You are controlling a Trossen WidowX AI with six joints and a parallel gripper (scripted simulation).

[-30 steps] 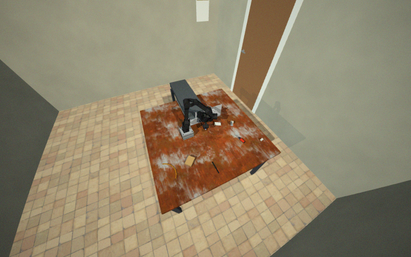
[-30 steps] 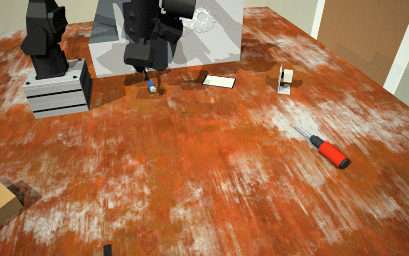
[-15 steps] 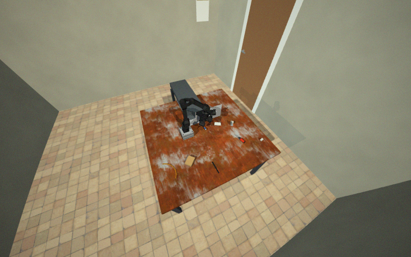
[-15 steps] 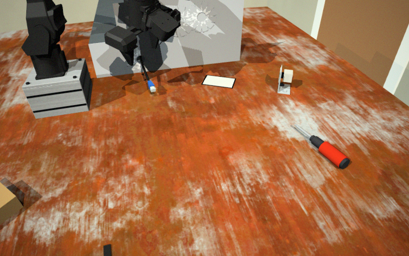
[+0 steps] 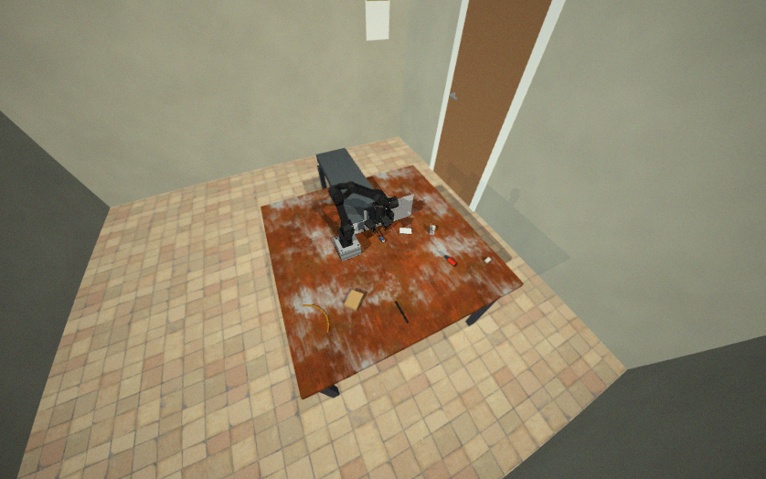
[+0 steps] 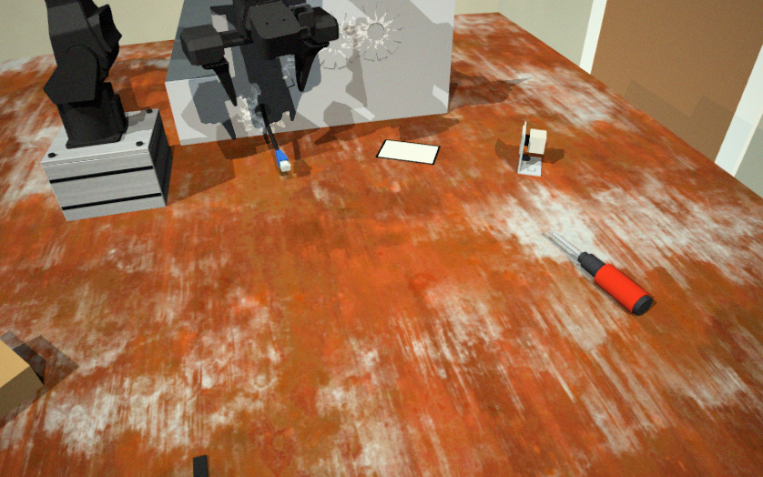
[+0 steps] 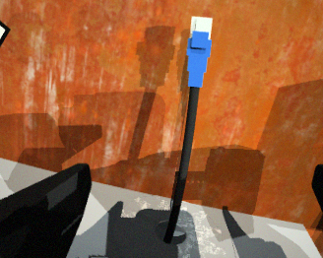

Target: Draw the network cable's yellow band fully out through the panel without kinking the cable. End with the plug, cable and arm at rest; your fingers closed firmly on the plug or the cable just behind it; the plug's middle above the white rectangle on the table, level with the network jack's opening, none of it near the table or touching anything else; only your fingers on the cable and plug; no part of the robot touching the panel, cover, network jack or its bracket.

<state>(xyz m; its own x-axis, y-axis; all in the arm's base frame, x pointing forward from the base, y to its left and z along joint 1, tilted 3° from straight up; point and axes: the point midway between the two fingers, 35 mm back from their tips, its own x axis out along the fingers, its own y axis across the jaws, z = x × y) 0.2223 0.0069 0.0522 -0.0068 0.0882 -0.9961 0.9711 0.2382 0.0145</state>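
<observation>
My gripper is now 11 cm above the blue plug, 4 cm to the left of it and 1 cm short of it. The rest, counted from my hand: red-handled screwdriver 32 cm to the right, 31 cm ahead, 12 cm below; cardboard box 34 cm to the right, 31 cm behind, 12 cm below; white rectangle 19 cm ahead, 13 cm below, 2 cm to the right.
</observation>
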